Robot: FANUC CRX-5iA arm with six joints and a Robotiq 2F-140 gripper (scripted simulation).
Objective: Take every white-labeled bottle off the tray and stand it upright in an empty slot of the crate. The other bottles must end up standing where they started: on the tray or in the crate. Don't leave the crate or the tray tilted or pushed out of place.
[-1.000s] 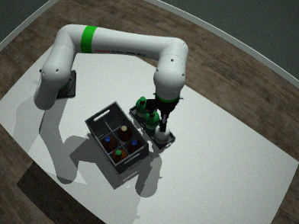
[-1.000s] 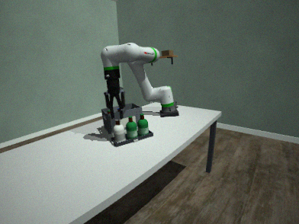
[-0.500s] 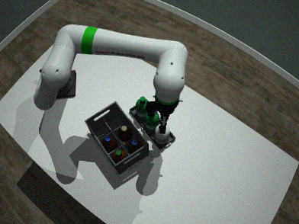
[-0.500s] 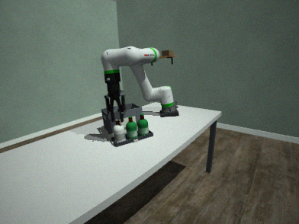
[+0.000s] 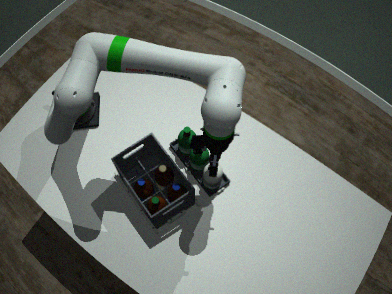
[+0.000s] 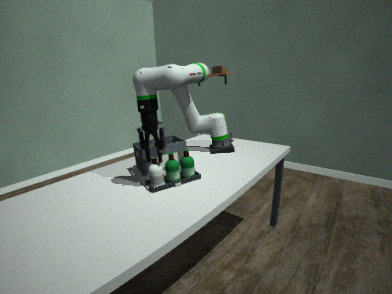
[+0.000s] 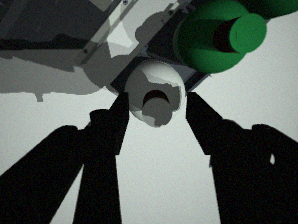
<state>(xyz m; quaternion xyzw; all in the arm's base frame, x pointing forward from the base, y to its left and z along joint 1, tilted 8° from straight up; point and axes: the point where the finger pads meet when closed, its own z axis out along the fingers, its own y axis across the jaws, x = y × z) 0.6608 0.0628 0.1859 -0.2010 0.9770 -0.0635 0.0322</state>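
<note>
The white-labeled bottle is 80 mm below my hand. The rest, counted from my hand: dark tray (150 mm below, 80 mm behind, 30 mm to the left); dark crate (170 mm behind, 150 mm to the right, 80 mm below).
</note>
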